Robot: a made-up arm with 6 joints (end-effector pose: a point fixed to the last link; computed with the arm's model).
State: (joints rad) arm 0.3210 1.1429 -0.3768 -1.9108 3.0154 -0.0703
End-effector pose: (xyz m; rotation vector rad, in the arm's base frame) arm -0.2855 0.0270 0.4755 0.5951 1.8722 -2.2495
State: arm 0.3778 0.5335 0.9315 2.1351 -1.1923 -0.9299
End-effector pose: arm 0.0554 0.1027 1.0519 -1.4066 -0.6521 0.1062
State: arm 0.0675 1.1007 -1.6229 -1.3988 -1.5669 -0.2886
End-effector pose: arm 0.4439 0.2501 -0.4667 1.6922 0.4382 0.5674
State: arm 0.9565 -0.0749 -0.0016 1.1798 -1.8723 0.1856
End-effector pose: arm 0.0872 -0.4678 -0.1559 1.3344 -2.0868 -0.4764
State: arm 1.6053 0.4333 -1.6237 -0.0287 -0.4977 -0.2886
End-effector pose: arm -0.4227 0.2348 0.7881 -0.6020 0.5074 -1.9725
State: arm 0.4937 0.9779 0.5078 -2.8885 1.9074 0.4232
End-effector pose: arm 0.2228 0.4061 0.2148 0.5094 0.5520 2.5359
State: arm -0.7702 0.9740 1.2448 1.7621 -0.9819 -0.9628
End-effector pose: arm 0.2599 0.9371 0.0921 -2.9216 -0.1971 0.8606
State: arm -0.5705 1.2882 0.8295 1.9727 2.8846 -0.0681
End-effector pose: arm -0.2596 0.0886 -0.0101 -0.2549 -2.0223 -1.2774
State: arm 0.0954 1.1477 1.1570 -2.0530 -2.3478 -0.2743
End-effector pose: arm 0.0091 0.0241 0.8111 -0.7587 1.3866 -2.2330
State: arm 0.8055 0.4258 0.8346 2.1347 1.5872 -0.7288
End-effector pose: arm -0.2430 0.5322 0.4372 1.5502 0.6109 -2.4812
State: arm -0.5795 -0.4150 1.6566 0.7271 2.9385 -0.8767
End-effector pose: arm 0.3087 -0.0776 0.6655 -0.1653 -0.8333 1.0817
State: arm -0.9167 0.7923 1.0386 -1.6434 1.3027 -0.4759
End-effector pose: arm 0.5342 -0.2247 -0.0316 0.1396 0.8443 0.8428
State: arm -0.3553 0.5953 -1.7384 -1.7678 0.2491 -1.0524
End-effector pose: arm 0.7211 -0.0776 0.4014 0.8155 -1.5175 1.2325
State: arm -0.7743 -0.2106 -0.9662 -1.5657 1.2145 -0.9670
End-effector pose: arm 0.5480 0.3943 0.2308 1.4814 -0.6737 1.9204
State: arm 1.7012 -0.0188 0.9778 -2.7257 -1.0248 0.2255
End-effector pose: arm 0.5430 -0.1397 -0.1670 1.2936 0.2582 0.6432
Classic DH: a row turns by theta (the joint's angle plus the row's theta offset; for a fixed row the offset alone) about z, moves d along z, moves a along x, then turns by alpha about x. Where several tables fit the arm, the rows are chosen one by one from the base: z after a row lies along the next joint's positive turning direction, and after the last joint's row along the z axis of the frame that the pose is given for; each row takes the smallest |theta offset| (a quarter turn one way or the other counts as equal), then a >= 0, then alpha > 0; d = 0 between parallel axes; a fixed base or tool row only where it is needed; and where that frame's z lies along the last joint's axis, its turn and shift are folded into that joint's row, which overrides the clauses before.
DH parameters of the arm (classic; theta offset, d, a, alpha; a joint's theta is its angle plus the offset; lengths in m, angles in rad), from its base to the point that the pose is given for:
base (fixed): 1.5708 0.182 0.041 1.5708
joint 1: 0 0.1215 0.0058 1.5708
joint 2: 0 0.0237 0.0241 1.5708
joint 3: -1.5708 0.0849 0.0479 -1.5708
joint 4: 1.3687 -0.0953 -0.1479 -1.7592
joint 5: 0 0.2188 -0.0824 1.7592
joint 6: 0.2021 0.2055 -0.4511 -1.5708
tool (fixed): -1.5708 -0.0375 0 0

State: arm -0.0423 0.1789 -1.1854 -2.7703 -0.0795 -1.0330
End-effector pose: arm 0.6185 -0.4290 0.3844 0.2761 -1.1891 0.7970
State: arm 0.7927 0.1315 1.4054 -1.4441 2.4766 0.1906
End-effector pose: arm 0.0756 0.3682 0.4617 -1.6600 0.0354 -2.3495
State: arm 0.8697 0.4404 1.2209 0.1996 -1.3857 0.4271
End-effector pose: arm -0.2557 -0.1534 0.7043 -0.2986 -2.0696 1.3944
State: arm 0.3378 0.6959 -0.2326 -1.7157 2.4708 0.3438
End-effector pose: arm -0.0400 0.1088 0.5203 -0.4784 1.3081 -2.5305
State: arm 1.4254 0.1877 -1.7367 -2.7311 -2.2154 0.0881
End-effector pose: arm 0.0321 0.6663 0.2632 -2.4759 -0.8349 -0.2448
